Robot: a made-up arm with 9 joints. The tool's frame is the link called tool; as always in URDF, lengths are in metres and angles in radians. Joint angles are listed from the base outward. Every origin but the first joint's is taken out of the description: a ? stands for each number. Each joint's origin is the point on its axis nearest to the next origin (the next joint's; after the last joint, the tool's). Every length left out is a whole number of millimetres.
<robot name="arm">
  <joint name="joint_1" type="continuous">
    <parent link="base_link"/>
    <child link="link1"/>
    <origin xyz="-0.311 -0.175 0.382" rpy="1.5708 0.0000 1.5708"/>
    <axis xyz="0 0 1"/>
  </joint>
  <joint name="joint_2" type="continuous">
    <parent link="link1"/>
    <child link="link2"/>
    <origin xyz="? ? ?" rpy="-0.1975 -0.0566 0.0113"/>
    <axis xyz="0 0 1"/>
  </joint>
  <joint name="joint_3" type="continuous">
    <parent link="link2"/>
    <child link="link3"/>
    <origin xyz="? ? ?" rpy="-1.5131 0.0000 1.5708"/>
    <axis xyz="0 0 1"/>
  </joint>
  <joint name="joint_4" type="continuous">
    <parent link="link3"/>
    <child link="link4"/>
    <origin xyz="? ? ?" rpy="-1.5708 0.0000 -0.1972"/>
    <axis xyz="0 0 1"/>
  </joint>
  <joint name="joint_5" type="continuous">
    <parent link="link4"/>
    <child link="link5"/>
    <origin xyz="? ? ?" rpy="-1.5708 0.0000 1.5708"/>
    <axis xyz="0 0 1"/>
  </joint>
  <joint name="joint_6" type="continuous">
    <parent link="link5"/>
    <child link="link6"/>
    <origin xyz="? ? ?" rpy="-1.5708 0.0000 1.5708"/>
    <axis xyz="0 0 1"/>
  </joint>
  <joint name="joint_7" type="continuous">
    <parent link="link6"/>
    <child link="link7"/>
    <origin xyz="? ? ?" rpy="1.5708 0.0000 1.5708"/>
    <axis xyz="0 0 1"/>
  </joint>
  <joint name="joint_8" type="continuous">
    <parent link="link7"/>
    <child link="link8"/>
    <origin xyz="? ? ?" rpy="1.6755 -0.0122 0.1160"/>
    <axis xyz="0 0 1"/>
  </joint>
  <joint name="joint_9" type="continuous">
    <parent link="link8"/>
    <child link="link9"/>
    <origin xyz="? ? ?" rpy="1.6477 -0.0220 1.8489"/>
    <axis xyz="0 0 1"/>
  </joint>
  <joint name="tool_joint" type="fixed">
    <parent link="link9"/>
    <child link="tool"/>
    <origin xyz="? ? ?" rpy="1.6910 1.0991 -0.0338"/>
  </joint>
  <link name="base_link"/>
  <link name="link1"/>
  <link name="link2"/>
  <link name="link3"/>
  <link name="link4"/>
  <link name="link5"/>
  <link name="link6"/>
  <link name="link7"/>
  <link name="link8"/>
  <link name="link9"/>
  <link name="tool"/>
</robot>
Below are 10 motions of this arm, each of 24 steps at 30 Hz.
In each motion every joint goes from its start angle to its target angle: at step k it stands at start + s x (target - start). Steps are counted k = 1, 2, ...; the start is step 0. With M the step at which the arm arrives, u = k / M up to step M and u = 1 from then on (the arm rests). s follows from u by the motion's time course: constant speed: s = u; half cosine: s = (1 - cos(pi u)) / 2; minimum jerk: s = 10 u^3 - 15 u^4 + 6 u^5.
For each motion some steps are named. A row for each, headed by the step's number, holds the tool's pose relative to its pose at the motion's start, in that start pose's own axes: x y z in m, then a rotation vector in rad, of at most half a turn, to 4 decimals.
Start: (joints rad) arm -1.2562 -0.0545 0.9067 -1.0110 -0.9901 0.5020 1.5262 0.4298 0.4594
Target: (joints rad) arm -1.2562 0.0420 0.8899 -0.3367 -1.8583 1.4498 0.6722 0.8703 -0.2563
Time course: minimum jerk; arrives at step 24
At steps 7, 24:
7: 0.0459 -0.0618 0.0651 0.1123 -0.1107 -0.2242
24: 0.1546 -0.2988 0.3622 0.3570 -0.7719 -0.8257

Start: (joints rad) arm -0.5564 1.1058 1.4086 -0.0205 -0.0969 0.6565 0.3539 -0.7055 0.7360
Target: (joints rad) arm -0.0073 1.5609 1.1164 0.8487 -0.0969 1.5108 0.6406 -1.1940 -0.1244
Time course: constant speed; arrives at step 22
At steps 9, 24:
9: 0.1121 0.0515 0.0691 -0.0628 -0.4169 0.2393
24: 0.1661 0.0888 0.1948 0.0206 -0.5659 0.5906

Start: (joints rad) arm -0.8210 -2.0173 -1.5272 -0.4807 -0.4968 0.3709 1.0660 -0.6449 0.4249
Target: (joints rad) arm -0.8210 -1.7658 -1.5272 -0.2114 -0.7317 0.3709 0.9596 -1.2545 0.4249
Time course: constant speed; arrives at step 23
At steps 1, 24:
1: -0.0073 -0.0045 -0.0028 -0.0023 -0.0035 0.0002
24: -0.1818 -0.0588 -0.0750 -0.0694 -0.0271 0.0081

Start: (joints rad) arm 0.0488 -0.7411 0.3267 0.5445 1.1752 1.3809 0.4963 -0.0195 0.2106
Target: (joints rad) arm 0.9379 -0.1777 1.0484 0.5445 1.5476 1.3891 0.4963 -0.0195 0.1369
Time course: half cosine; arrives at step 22
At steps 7, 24:
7: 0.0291 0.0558 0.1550 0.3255 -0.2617 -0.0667
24: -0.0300 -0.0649 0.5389 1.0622 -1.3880 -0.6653

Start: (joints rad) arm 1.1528 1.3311 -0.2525 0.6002 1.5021 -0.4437 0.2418 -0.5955 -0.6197
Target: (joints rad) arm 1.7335 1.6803 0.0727 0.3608 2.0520 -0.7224 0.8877 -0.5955 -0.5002
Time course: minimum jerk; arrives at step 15
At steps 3, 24:
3: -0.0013 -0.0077 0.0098 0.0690 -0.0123 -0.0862
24: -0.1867 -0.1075 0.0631 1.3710 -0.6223 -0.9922

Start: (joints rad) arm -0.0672 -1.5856 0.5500 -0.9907 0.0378 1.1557 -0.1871 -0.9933 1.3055
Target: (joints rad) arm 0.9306 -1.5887 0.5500 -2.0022 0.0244 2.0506 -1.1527 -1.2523 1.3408
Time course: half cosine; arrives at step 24
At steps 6, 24:
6: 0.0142 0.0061 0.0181 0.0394 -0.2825 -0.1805
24: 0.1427 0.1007 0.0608 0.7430 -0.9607 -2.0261

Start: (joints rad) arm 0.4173 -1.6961 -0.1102 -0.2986 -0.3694 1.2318 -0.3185 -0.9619 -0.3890
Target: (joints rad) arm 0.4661 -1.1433 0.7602 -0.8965 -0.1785 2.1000 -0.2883 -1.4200 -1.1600
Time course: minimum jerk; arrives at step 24
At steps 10, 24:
10: -0.1885 0.1043 0.0866 0.5980 0.0553 0.8220
24: -0.2877 -0.2306 0.1196 1.3627 0.4422 2.4106

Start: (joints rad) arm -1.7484 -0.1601 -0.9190 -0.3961 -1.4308 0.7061 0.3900 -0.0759 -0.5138
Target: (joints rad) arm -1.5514 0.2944 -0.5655 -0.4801 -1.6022 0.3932 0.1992 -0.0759 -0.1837
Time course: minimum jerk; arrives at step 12
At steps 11, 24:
11: -0.1345 -0.3499 -0.3236 -0.9730 0.4140 -0.1732
24: -0.1357 -0.3515 -0.3244 -0.9783 0.4158 -0.1730

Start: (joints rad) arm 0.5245 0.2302 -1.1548 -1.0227 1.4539 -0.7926 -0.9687 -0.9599 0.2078
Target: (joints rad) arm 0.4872 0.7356 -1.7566 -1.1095 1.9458 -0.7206 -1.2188 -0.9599 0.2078
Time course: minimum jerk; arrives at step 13
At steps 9, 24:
9: -0.0923 -0.0749 0.0314 0.2199 -0.5210 -0.6602
24: -0.1163 -0.0833 0.0319 0.2718 -0.6546 -0.7786

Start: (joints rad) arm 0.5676 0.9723 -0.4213 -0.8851 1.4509 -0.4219 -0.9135 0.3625 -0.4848
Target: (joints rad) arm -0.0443 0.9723 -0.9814 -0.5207 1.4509 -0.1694 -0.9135 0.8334 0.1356
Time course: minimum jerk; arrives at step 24
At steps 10, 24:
10: 0.0344 -0.0387 0.0491 0.2441 0.1297 -0.1862
24: 0.0421 -0.1716 0.0315 0.7056 0.5462 -0.4634

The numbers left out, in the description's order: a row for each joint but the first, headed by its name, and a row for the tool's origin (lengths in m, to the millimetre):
joint_2: 0.066 -0.071 0.000
joint_3: 0.228 -0.063 0.000
joint_4: -0.067 0.125 0.000
joint_5: 0.152 0.124 0.000
joint_6: -0.026 0.030 0.000
joint_7: -0.160 0.008 0.000
joint_8: -0.290 0.159 0.000
joint_9: -0.044 0.318 0.000
tool: 0.089 0.146 0.000

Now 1 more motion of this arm.
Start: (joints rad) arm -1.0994 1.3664 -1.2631 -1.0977 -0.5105 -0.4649 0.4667 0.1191 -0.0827
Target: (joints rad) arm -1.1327 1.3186 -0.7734 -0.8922 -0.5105 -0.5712 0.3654 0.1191 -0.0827
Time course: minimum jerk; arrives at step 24
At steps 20, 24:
20: -0.0124 0.0340 0.1983 -0.1772 -0.5608 0.0555
24: -0.0154 0.0368 0.2053 -0.1825 -0.5817 0.0599

